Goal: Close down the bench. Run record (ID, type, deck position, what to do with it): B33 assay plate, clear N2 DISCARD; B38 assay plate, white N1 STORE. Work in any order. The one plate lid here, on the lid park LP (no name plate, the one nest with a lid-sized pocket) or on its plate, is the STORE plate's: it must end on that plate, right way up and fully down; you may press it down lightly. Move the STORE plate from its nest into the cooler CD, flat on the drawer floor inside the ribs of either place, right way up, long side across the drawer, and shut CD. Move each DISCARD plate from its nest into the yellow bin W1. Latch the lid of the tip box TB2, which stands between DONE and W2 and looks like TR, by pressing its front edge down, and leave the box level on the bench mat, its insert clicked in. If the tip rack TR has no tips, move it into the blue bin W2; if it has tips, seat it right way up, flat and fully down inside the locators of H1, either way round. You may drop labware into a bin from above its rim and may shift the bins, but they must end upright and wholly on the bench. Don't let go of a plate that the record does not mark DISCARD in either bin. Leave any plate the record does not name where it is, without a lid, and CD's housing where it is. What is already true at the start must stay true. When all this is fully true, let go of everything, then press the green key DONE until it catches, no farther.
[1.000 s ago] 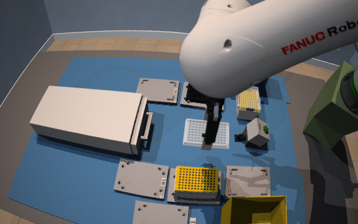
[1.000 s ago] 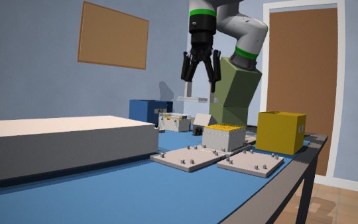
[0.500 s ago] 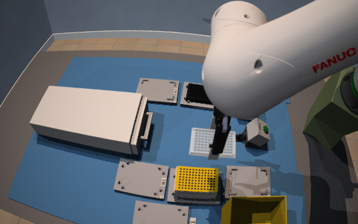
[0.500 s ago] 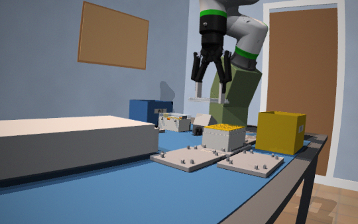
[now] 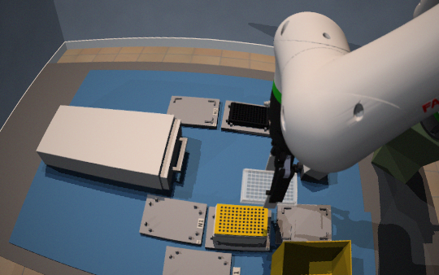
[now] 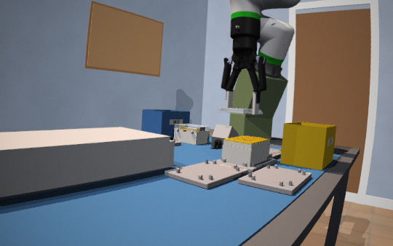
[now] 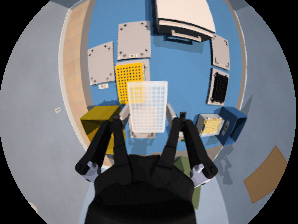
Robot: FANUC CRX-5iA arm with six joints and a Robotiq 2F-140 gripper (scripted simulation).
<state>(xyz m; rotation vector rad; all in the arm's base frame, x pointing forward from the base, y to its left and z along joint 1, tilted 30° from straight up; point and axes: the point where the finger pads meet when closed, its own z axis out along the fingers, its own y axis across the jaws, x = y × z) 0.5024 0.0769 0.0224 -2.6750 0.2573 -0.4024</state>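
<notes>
Right now the tip rack TR is 11 cm below my hand, 5 cm ahead of it and 4 cm to the left of it. From my hand the other things lie so: green key DONE: 20 cm behind, 13 cm to the right, 10 cm below; clear plate: 2 cm below; yellow bin W1: 20 cm to the left, 13 cm below, 11 cm behind.
</notes>
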